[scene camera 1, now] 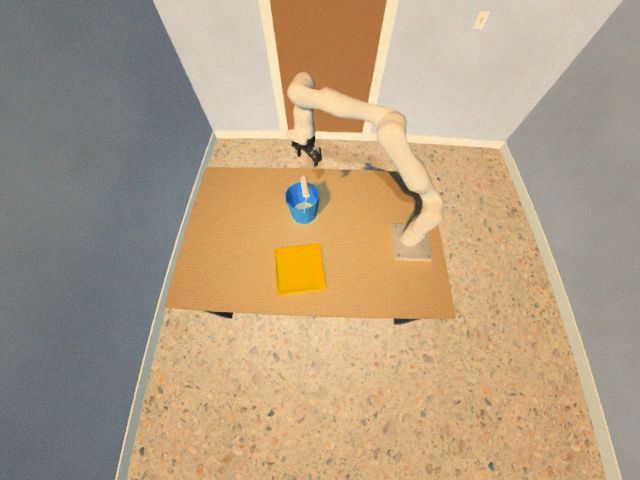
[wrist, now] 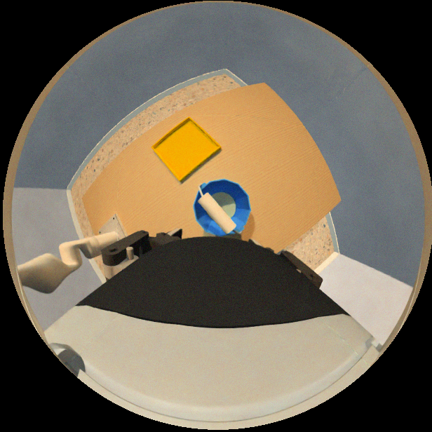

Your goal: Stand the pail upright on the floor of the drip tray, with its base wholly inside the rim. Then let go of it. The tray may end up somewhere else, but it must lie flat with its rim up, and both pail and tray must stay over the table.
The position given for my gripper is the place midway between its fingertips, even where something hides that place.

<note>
In view: my gripper (wrist: 214,241), a yellow drip tray (scene camera 1: 299,268) and a blue pail (scene camera 1: 294,198).
The yellow drip tray is seen too in the wrist view (wrist: 183,148).
</note>
